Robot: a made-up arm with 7 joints.
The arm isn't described. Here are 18 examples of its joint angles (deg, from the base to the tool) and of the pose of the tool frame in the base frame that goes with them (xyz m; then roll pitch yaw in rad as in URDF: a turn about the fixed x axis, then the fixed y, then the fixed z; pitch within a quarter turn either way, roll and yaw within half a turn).
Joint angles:
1: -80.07 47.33 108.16 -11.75 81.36 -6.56 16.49
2: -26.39 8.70 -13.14 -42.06 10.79 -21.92 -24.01
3: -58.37 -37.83 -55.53 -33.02 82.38 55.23 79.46
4: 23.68 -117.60 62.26 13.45 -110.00 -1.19 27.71
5: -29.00 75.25 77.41 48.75 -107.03 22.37 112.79
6: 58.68 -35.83 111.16 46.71 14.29 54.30 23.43
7: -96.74 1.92 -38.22 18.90 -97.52 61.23 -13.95
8: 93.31 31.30 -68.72 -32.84 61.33 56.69 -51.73
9: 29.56 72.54 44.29 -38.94 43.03 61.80 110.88
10: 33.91 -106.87 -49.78 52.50 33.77 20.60 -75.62
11: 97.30 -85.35 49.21 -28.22 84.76 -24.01 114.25
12: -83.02 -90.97 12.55 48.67 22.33 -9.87 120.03
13: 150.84 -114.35 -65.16 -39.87 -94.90 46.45 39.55
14: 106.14 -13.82 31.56 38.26 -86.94 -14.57 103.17
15: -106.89 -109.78 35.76 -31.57 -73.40 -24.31 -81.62
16: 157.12 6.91 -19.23 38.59 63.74 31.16 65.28
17: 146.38 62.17 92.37 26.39 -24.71 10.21 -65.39
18: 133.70 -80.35 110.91 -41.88 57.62 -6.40 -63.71
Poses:
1: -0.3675 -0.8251 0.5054 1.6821 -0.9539 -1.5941
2: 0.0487 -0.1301 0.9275 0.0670 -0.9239 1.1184
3: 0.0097 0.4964 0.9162 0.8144 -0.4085 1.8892
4: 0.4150 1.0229 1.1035 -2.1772 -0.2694 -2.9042
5: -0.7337 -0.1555 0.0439 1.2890 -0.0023 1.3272
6: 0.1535 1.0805 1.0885 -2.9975 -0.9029 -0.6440
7: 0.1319 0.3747 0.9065 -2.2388 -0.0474 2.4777
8: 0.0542 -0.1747 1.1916 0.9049 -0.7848 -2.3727
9: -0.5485 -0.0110 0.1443 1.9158 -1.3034 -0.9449
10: 0.1570 -0.1559 0.8683 -0.3410 -1.2775 -1.1193
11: 0.4285 0.1857 1.5022 0.2282 0.8817 0.0594
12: -0.3764 0.1792 1.4726 1.2698 0.5605 -1.9586
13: -0.5039 0.1084 0.6061 1.7511 -0.4451 0.8695
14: -0.1073 0.8413 1.1542 1.2247 0.8101 -0.2591
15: -0.6959 0.1539 1.3786 -2.6698 0.3217 0.7006
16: -0.1598 0.4295 0.8733 -2.1166 -0.6376 0.1947
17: 0.5580 0.6162 0.1851 0.1026 -0.8535 1.4668
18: 0.8530 -0.4105 1.2083 2.4896 -0.3117 -0.9469
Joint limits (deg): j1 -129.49..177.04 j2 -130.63..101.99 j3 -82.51..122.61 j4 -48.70..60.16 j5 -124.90..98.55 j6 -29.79..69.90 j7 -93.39..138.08
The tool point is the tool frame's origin. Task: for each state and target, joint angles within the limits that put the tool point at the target. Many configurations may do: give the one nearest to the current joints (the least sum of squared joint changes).
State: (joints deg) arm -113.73 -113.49 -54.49 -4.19 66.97 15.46 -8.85
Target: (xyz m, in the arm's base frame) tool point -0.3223 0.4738 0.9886
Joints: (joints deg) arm -114.81 -102.02 -28.56 2.84 68.35 14.12 -7.91
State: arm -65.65 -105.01 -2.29 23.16 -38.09 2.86 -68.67
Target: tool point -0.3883 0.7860 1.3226
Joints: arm -42.67 -111.74 39.42 25.05 -38.25 11.43 -79.71
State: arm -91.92 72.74 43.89 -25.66 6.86 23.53 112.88
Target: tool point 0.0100 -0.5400 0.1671
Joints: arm -74.51 59.57 56.98 -22.55 7.28 26.64 111.04
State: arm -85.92 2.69 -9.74 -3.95 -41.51 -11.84 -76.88
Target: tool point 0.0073 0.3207 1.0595
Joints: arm -109.10 -31.52 -22.16 2.09 -28.50 -21.44 -71.80
